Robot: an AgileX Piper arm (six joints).
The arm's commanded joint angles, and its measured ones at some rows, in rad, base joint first. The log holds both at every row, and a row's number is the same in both.
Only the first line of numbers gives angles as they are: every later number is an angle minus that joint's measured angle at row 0.
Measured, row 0:
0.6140, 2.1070, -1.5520, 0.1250, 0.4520, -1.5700
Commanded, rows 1 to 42:
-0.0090, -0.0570, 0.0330, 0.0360, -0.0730, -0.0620
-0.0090, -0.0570, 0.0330, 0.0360, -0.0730, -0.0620
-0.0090, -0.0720, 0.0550, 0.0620, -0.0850, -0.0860
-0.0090, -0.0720, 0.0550, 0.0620, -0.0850, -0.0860
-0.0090, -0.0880, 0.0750, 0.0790, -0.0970, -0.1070
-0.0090, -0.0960, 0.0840, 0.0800, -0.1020, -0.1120
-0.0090, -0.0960, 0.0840, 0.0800, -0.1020, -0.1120
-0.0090, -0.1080, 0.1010, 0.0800, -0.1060, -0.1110
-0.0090, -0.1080, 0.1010, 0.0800, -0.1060, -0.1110
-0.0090, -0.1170, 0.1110, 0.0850, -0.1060, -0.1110
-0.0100, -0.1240, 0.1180, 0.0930, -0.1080, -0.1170
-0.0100, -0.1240, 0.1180, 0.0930, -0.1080, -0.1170
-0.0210, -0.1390, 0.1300, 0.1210, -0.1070, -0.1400
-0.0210, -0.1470, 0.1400, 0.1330, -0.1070, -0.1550
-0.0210, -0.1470, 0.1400, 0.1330, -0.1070, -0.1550
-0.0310, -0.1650, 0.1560, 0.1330, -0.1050, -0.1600
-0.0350, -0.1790, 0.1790, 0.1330, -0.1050, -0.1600
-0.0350, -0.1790, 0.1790, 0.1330, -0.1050, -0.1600
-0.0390, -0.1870, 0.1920, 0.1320, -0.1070, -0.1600
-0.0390, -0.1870, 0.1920, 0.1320, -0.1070, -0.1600
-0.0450, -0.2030, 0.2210, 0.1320, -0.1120, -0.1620
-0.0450, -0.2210, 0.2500, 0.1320, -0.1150, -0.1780
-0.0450, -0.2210, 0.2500, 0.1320, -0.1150, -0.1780
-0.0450, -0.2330, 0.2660, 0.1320, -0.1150, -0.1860
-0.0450, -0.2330, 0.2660, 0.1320, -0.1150, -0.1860
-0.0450, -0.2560, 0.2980, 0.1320, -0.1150, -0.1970
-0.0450, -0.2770, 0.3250, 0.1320, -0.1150, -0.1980
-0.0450, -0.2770, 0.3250, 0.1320, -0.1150, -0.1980
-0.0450, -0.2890, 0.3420, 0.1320, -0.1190, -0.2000
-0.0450, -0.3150, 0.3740, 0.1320, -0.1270, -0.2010
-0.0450, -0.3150, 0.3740, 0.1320, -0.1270, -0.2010
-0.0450, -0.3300, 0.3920, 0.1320, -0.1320, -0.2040
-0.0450, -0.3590, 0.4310, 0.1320, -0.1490, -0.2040
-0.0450, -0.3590, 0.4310, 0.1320, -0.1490, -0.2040
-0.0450, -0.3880, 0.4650, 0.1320, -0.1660, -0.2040
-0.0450, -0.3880, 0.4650, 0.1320, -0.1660, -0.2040
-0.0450, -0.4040, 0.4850, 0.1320, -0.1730, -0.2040
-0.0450, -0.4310, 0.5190, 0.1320, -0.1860, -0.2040
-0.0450, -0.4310, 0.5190, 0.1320, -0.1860, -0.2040
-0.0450, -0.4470, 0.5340, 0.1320, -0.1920, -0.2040
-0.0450, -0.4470, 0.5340, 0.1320, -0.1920, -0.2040
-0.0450, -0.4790, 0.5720, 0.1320, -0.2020, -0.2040
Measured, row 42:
-0.0350, -0.4170, 0.5410, 0.1240, -0.1140, -0.2090
